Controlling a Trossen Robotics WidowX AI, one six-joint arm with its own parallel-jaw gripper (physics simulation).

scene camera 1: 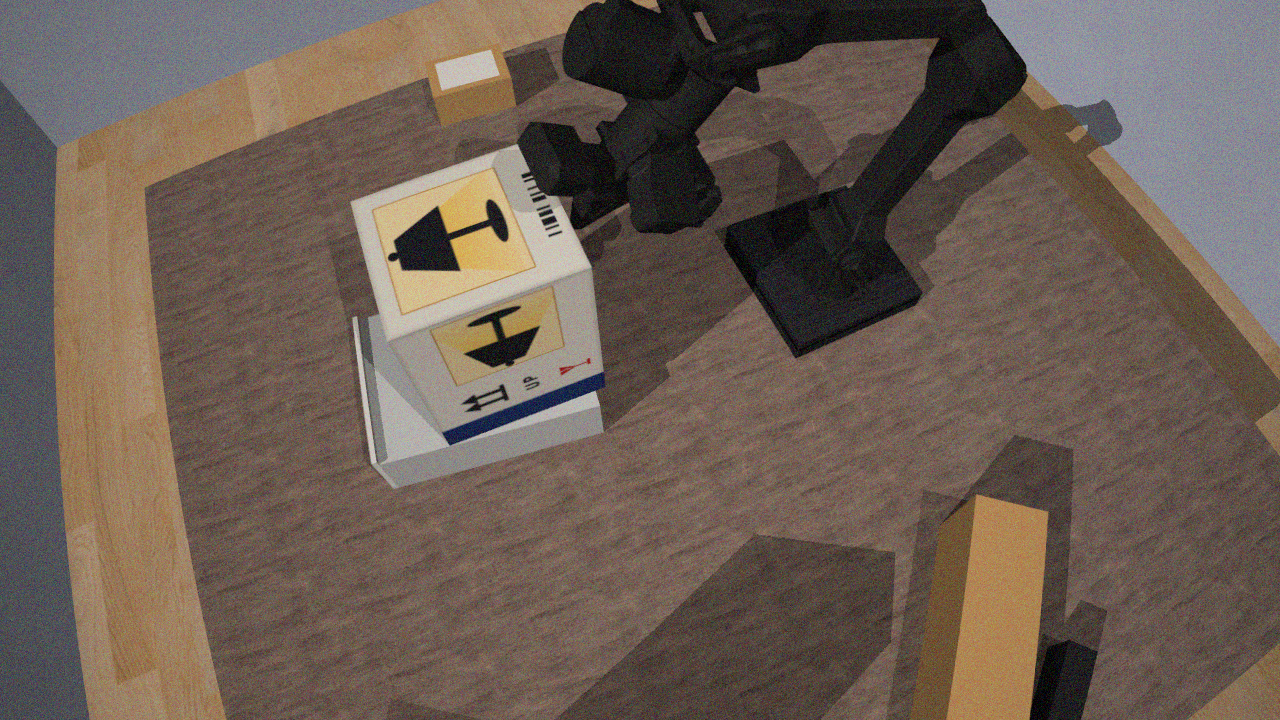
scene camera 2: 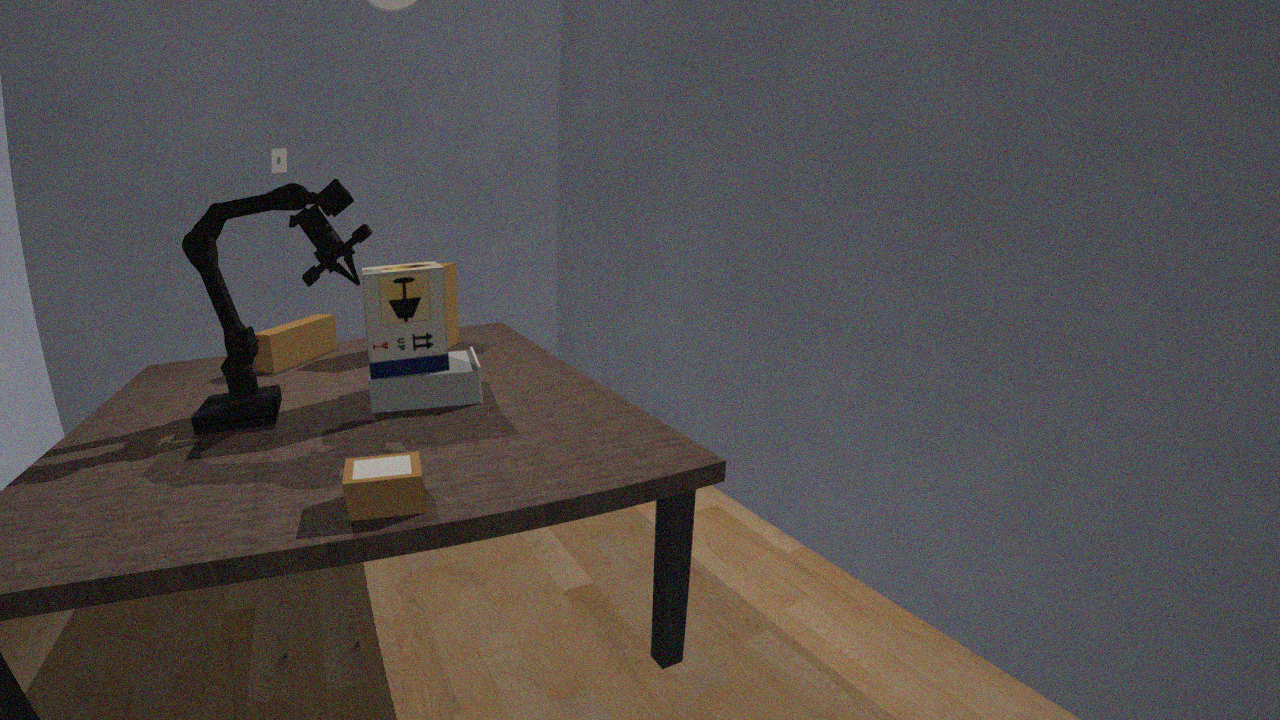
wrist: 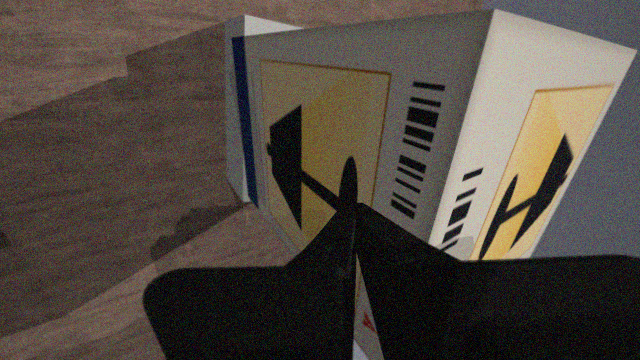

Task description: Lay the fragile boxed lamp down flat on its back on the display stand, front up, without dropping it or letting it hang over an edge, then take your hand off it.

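Frame: origin at the arm's base, x ahead, y left, z up, level; metres.
Seen in the pictures: gripper, fingertip midpoint: [scene camera 1: 574, 225] [scene camera 2: 359, 284] [wrist: 352, 213]; arm's base, link origin: [scene camera 1: 834, 281] [scene camera 2: 243, 395].
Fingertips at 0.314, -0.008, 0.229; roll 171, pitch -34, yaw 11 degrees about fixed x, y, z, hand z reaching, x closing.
Note:
Offsets run from my fingertips to a thing's top centre, as dx, dy, dz.
The boxed lamp [scene camera 1: 496, 335] [scene camera 2: 407, 313] [wrist: 330, 110], a white carton with yellow lamp pictures and a blue band at its bottom, stands upright on the light grey display stand [scene camera 1: 501, 450] [scene camera 2: 425, 392] [wrist: 234, 145]. It stands toward the arm's side of the stand. Bare stand shows on the far side, by a thin raised rim. My gripper [scene camera 1: 577, 219] [scene camera 2: 358, 282] [wrist: 352, 213] is shut and empty. Its tips are close to the upper part of the carton's arm-side face, by the barcode; whether they touch it is unclear. The carton's far side is hidden.
A small tan box with a white top {+0.042, -0.518, -0.205} [scene camera 1: 469, 85] [scene camera 2: 383, 490] stands near the table edge. A long tan block {-0.254, +0.475, -0.155} [scene camera 1: 1002, 608] [scene camera 2: 299, 342] lies beyond the arm base [scene camera 1: 823, 268] [scene camera 2: 237, 410]. A taller tan block {+0.182, +0.494, -0.015} [scene camera 2: 451, 304] stands behind the carton in scene camera 2.

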